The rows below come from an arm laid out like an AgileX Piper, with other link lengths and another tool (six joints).
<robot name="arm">
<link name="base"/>
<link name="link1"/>
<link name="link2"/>
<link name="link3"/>
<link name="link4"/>
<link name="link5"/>
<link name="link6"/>
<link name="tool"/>
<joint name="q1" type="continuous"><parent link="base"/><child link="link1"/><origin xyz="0 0 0.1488"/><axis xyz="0 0 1"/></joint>
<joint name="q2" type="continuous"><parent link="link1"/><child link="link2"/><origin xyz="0 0 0"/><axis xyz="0 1 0"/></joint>
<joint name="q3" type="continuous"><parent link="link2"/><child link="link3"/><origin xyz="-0.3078 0 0.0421"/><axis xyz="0 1 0"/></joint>
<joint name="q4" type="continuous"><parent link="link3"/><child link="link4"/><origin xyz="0.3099 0 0.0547"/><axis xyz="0.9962 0 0.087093"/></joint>
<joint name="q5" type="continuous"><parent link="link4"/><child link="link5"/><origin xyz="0 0 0"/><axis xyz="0 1 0"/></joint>
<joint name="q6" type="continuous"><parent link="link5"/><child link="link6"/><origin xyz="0.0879 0 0.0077"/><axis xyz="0.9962 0 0.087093"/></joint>
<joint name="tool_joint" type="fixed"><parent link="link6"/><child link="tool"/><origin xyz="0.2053 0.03 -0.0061" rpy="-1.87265 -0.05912 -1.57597"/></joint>
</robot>
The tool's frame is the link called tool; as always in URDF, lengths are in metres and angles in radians. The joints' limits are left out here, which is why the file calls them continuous.
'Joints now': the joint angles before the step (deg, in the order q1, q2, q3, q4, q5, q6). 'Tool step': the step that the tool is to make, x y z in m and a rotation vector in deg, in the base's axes. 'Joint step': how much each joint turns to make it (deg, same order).
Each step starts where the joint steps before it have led.
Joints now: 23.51 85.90 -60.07 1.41 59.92 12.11
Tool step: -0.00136 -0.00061 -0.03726 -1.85 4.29 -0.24
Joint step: 0.00 6.13 0.00 0.01 -1.46 0.20
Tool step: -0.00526 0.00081 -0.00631 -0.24 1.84 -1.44
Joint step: 0.05 1.09 0.00 0.48 0.66 1.29
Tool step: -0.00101 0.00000 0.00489 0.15 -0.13 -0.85
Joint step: -0.01 -0.78 -0.02 0.04 0.60 0.85
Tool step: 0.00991 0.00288 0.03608 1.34 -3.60 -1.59
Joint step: 0.01 -4.04 -2.21 -0.44 2.37 1.85
